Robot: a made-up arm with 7 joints. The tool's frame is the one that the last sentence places.
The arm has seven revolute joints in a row. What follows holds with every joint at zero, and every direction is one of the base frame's. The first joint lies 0.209 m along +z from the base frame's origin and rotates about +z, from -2.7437 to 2.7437 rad. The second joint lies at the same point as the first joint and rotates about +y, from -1.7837 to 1.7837 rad. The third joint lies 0.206 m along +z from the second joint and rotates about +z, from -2.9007 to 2.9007 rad. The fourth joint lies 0.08 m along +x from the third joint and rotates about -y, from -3.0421 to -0.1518 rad. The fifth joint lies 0.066 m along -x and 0.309 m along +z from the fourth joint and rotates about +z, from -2.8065 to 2.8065 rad. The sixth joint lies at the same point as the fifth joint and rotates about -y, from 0.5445 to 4.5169 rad. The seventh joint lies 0.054 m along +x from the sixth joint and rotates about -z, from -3.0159 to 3.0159 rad. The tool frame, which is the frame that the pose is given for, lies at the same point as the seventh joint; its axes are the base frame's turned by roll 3.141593, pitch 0 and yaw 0 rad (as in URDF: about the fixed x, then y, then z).
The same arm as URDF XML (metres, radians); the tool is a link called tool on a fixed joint. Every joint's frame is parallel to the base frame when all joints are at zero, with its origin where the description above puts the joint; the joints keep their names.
<robot name="arm">
<joint name="joint 1" type="revolute"><parent link="base_link"/><child link="link1"/><origin xyz="0 0 0.209"/><axis xyz="0 0 1"/><limit lower="-2.7437" upper="2.7437"/></joint>
<joint name="joint 2" type="revolute"><parent link="link1"/><child link="link2"/><origin xyz="0 0 0"/><axis xyz="0 1 0"/><limit lower="-1.7837" upper="1.7837"/></joint>
<joint name="joint 3" type="revolute"><parent link="link2"/><child link="link3"/><origin xyz="0 0 0.206"/><axis xyz="0 0 1"/><limit lower="-2.9007" upper="2.9007"/></joint>
<joint name="joint 4" type="revolute"><parent link="link3"/><child link="link4"/><origin xyz="0.08 0 0"/><axis xyz="0 -1 0"/><limit lower="-3.0421" upper="-0.1518"/></joint>
<joint name="joint 5" type="revolute"><parent link="link4"/><child link="link5"/><origin xyz="-0.066 0 0.309"/><axis xyz="0 0 1"/><limit lower="-2.8065" upper="2.8065"/></joint>
<joint name="joint 6" type="revolute"><parent link="link5"/><child link="link6"/><origin xyz="0 0 0"/><axis xyz="0 -1 0"/><limit lower="0.5445" upper="4.5169"/></joint>
<joint name="joint 7" type="revolute"><parent link="link6"/><child link="link7"/><origin xyz="0.054 0 0"/><axis xyz="0 0 -1"/><limit lower="-3.0159" upper="3.0159"/></joint>
<joint name="tool_fixed" type="fixed"><parent link="link7"/><child link="tool"/><origin xyz="0 0 0" rpy="-3.1416 0 0"/></joint>
<link name="base_link"/>
<link name="link1"/>
<link name="link2"/>
<link name="link3"/>
<link name="link4"/>
<link name="link5"/>
<link name="link6"/>
<link name="link7"/>
<link name="tool"/>
</robot>

